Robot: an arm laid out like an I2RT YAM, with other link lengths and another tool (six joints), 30 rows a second.
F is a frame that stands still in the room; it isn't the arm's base.
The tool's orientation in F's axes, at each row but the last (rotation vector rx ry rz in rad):
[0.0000, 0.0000, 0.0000]
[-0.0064, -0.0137, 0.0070]
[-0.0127, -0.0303, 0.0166]
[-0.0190, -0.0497, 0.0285]
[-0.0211, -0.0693, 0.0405]
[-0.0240, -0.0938, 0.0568]
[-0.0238, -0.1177, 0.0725]
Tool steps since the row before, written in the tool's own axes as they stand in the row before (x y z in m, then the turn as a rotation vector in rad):
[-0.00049, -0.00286, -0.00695, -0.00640, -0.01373, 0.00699]
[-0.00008, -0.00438, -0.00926, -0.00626, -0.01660, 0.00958]
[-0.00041, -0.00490, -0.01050, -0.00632, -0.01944, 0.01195]
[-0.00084, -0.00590, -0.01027, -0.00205, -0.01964, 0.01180]
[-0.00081, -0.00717, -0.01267, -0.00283, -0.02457, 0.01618]
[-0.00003, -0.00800, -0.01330, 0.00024, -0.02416, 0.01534]
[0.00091, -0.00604, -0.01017, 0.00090, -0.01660, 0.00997]
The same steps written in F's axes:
[-0.00049, -0.00286, -0.00695, -0.00640, -0.01373, 0.00699]
[0.00008, -0.00444, -0.00923, -0.00628, -0.01658, 0.00960]
[-0.00001, -0.00504, -0.01044, -0.00636, -0.01939, 0.01200]
[-0.00016, -0.00611, -0.01018, -0.00209, -0.01947, 0.01207]
[0.00036, -0.00745, -0.01253, -0.00297, -0.02434, 0.01650]
[0.00167, -0.00827, -0.01303, 0.00013, -0.02377, 0.01593]
[0.00253, -0.00615, -0.00982, 0.00089, -0.01629, 0.01047]

